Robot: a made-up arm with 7 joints.
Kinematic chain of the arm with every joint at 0, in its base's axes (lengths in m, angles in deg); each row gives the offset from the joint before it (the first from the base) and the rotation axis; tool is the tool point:
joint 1: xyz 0 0 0.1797 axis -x
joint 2: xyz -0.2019 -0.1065 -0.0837 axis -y
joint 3: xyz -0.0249 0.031 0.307 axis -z
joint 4: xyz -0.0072 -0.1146 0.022 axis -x
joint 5: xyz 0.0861 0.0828 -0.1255 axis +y
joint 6: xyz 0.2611 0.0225 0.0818 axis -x
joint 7: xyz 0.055 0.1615 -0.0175 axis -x
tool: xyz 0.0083 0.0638 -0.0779
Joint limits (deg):
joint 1: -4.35..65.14
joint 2: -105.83..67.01
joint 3: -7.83..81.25
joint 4: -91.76..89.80
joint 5: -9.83..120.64
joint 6: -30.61..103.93
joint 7: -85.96..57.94
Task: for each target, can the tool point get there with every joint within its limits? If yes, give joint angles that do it. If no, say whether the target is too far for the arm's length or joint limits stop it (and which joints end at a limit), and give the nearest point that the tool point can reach.
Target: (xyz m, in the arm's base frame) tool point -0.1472 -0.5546 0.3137
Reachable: yes | joints 25.32 27.70 22.55 71.42 49.59 10.64 26.52
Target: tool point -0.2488 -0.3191 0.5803
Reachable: yes | joints 54.77 -82.93 34.65 36.18 42.26 93.71 -8.44
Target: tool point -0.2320 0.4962 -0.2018
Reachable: no: joint limits stop it (at a limit: joint 1, joint 3, joint 6) | nearest point -0.2314 0.4374 -0.0919 | short by 0.125 m
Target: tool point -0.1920 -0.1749 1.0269
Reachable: no: joint limits stop it (at a limit: joint 3, joint 4) | nearest point -0.1927 -0.1606 0.9579 | short by 0.070 m
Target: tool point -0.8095 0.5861 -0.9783
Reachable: no: too far | nearest point -0.5895 0.0573 -0.3412 | short by 0.857 m
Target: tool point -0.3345 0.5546 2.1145
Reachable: no: too far | nearest point -0.2584 0.2185 0.9419 | short by 1.222 m
